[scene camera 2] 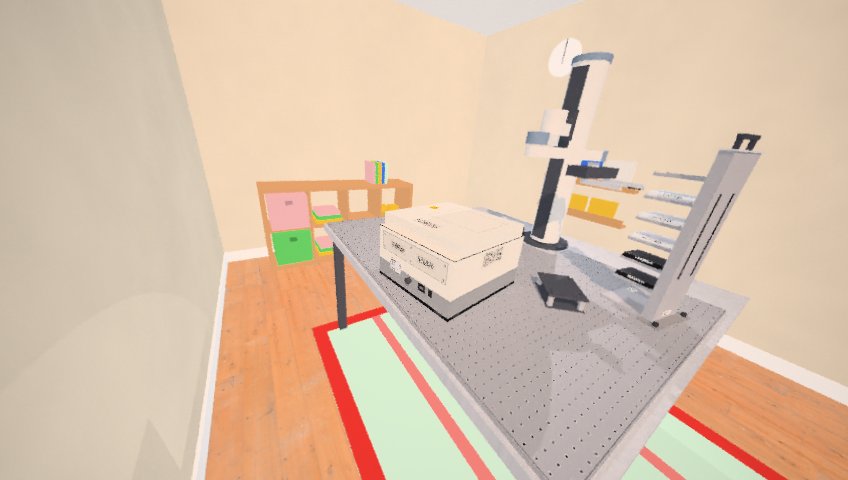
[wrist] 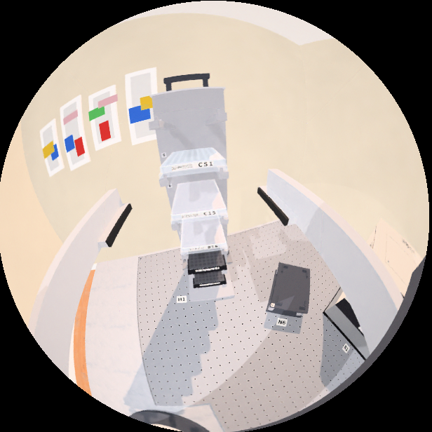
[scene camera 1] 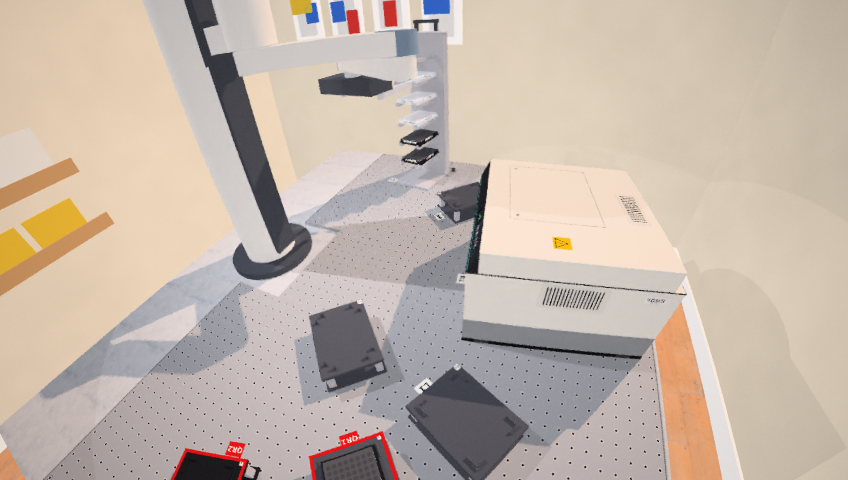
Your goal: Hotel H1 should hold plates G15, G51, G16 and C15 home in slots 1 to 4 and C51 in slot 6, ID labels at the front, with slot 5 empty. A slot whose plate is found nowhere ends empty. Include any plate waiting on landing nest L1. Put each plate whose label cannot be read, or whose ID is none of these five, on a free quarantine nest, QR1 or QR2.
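Pixels of known places: gripper, fingertip midpoint: (scene camera 2: 633, 187) (scene camera 1: 392, 83); arm's base, link origin: (scene camera 2: 543, 241) (scene camera 1: 273, 251).
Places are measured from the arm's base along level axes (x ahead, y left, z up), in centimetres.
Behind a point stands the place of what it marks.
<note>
Hotel H1 (scene camera 1: 441, 113) {x 34.9, y 59.0, z 26.0 cm} (scene camera 2: 696, 237) {x 34.5, y 62.1, z 30.4 cm} (wrist: 192, 112) stands at the table's end. In the wrist view, clear plate C51 (wrist: 195, 162) sits in the second level from the top; the top level is bare. Below it are clear C15 (wrist: 197, 197), a clear plate (wrist: 201, 232) whose small label looks like G16, and two black plates (wrist: 206, 261) (wrist: 210, 278) with unreadable labels. My gripper (scene camera 1: 397, 90) {x 25.9, y 40.9, z 40.0 cm} (scene camera 2: 624, 185) {x 25.9, y 40.9, z 40.0 cm} (wrist: 191, 186) is open and empty, its fingers spread before the hotel's upper levels. Nest L1 (scene camera 1: 467, 422) {x 69.6, y -29.0, z 6.2 cm} shows a bare dark top. QR1 (scene camera 1: 313, 462) {x 49.9, y -43.9, z 6.3 cm} holds a dark welled plate (scene camera 1: 351, 466) {x 56.0, y -42.0, z 7.7 cm}; QR2 (scene camera 1: 185, 452) {x 28.9, y -53.0, z 6.3 cm} has a black surface, contents unclear.
Nest N6 (scene camera 1: 461, 199) {x 49.2, y 35.4, z 6.3 cm} (scene camera 2: 562, 291) {x 54.1, y 41.5, z 6.3 cm} (wrist: 290, 287) stands beside the hotel with a bare top. A cream box-shaped instrument (scene camera 1: 571, 226) {x 79.2, y 1.8, z 25.7 cm} (scene camera 2: 452, 243) {x 93.2, y 27.4, z 24.9 cm} stands past it. Another bare dark nest (scene camera 1: 346, 342) {x 43.1, y -22.3, z 6.3 cm} lies near L1. The arm's column (scene camera 1: 238, 130) {x 7.7, y -2.0, z 39.7 cm} (scene camera 2: 571, 148) {x 5.7, y 4.9, z 51.2 cm} rises at the table's side.
</note>
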